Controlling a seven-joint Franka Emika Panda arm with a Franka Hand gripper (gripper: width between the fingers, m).
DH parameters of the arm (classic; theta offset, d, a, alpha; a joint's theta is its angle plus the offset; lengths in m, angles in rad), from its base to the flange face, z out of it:
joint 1: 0 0.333 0 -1.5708
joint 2: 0 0 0 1.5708
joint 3: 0 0.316 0.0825 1.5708
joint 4: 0 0 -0.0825 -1.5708
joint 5: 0 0.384 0 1.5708
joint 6: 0 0 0.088 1.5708
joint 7: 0 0.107 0 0
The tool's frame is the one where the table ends.
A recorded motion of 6 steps. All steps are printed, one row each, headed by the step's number.
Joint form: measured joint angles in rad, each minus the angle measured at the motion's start. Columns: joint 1, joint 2, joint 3, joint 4, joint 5, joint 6, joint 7.
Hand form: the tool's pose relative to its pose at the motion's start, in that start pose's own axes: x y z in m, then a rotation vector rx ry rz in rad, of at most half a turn. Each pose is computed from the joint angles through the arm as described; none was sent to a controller.
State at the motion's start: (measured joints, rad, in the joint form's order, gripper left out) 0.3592 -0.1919 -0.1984 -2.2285 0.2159 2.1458 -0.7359
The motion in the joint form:
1: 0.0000 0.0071 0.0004 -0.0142 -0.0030 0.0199 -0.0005
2: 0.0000 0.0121 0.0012 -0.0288 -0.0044 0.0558 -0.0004
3: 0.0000 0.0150 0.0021 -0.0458 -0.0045 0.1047 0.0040
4: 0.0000 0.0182 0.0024 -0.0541 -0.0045 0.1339 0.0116
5: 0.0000 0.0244 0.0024 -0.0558 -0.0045 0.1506 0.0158
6: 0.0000 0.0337 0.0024 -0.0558 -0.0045 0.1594 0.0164
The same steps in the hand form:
1: -0.0020 0.0010 0.0081 -0.0043 -0.0048 0.0013
2: -0.0028 0.0025 0.0139 -0.0190 0.0046 0.0032
3: -0.0032 0.0043 0.0185 -0.0411 0.0243 0.0098
4: -0.0032 0.0058 0.0210 -0.0547 0.0365 0.0189
5: -0.0025 0.0074 0.0233 -0.0625 0.0420 0.0243
6: -0.0020 0.0089 0.0271 -0.0648 0.0401 0.0264

